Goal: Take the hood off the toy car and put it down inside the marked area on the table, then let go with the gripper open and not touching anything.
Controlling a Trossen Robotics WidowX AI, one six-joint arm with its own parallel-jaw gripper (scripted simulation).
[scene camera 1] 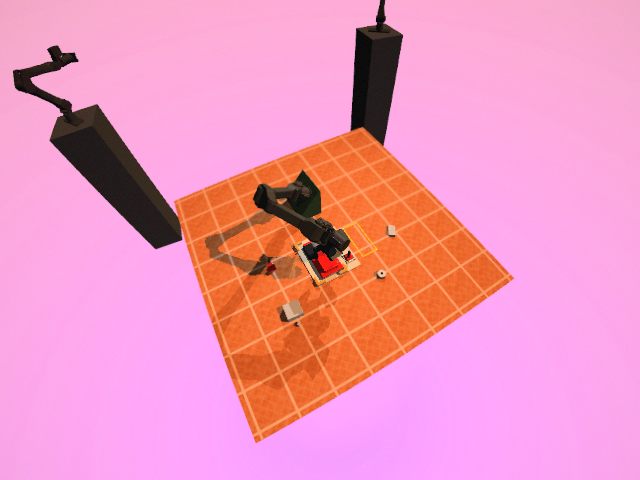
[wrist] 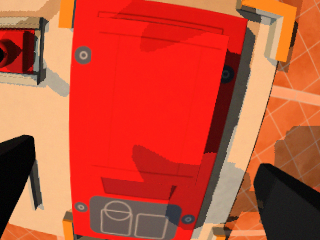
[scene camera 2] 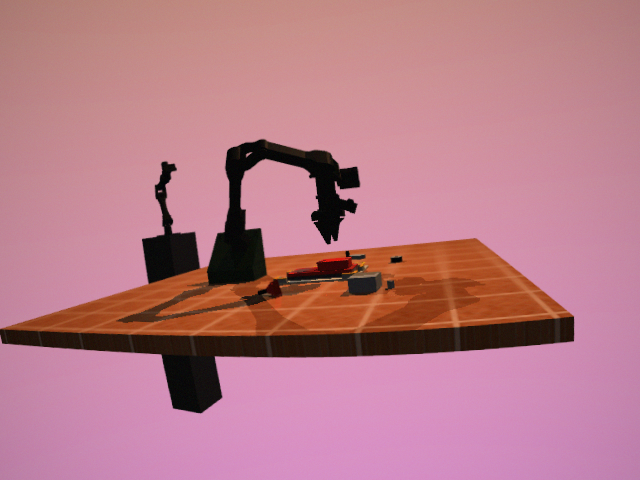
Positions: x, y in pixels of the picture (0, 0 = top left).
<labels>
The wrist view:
my gripper: 147, 162
red hood: 153, 87
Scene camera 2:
my gripper: 332, 242
</labels>
